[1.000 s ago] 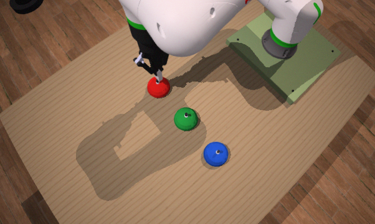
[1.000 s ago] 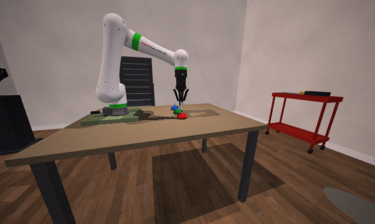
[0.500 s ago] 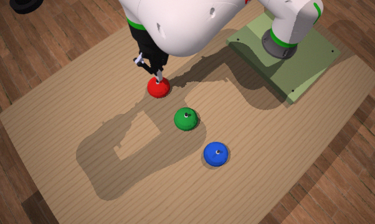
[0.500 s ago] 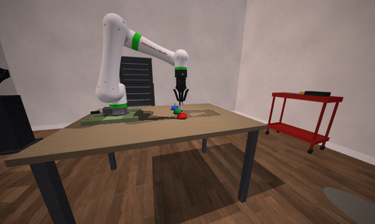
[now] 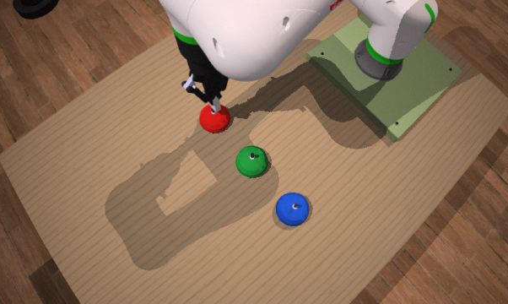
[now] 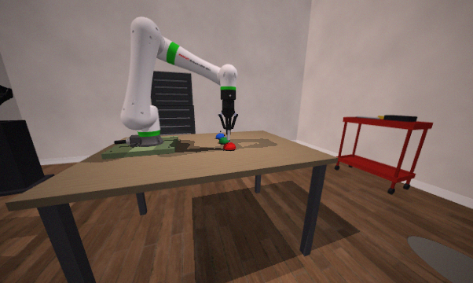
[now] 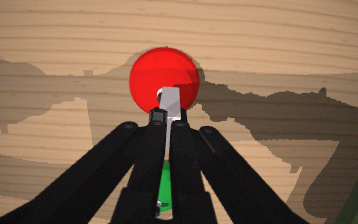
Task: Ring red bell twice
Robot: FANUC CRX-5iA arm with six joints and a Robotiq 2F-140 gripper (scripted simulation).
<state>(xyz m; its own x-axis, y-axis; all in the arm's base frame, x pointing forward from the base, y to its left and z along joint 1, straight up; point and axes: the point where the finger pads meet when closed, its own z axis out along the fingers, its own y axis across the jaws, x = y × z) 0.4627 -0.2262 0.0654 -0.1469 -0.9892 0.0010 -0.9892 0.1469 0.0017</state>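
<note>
Now: hand 6 cm above the red bell and 1 cm short of it. Also, from my hand: blue bell 31 cm to the left, 6 cm below, 5 cm ahead; green bell 16 cm to the left, 6 cm below, 3 cm ahead.
</note>
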